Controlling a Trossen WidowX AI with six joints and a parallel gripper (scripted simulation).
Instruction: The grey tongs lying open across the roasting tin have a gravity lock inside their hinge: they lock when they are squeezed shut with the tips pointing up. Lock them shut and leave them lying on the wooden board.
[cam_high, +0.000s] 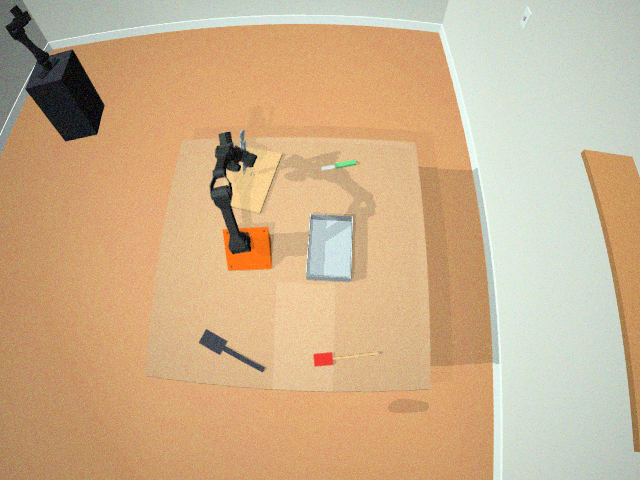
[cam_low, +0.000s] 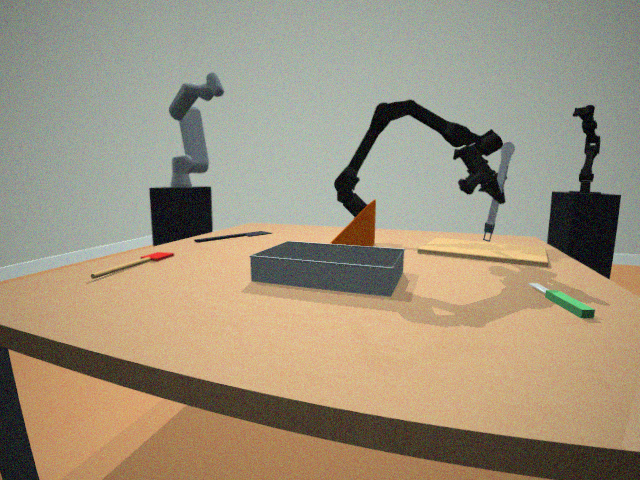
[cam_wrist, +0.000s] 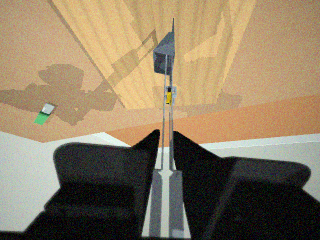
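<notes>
Now: the wooden board 10 mm behind my gripper tip, 50 mm to the right of it and 150 mm below it. Round my gripper tip: grey roasting tin: 350 mm ahead, 470 mm to the right, 130 mm below; then red spatula: 340 mm ahead, 980 mm to the right, 150 mm below; then black spatula: 150 mm behind, 910 mm to the right, 150 mm below.
</notes>
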